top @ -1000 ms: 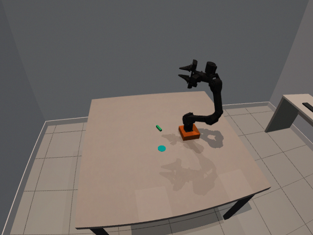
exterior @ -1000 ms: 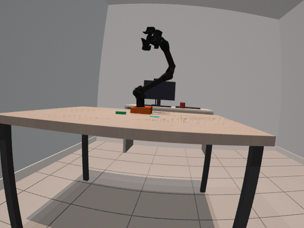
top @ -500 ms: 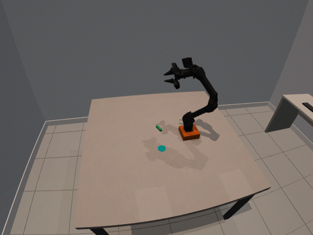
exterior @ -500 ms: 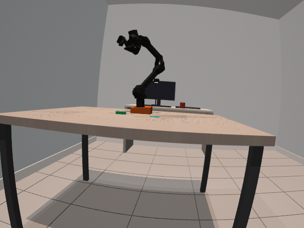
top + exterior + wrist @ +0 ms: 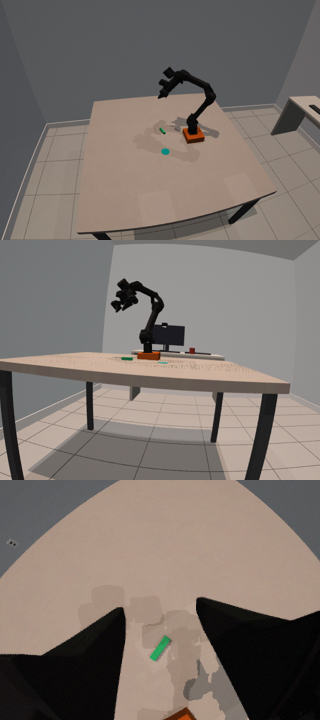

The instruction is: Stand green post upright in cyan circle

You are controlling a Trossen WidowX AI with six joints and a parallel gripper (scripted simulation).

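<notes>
Right now my gripper tip is 280 mm above the green post, 60 mm to the right of it and 30 mm past it. The rest, counted from my gripper tip: cyan circle: 290 mm below, 280 mm to the left, 10 mm behind.
</notes>
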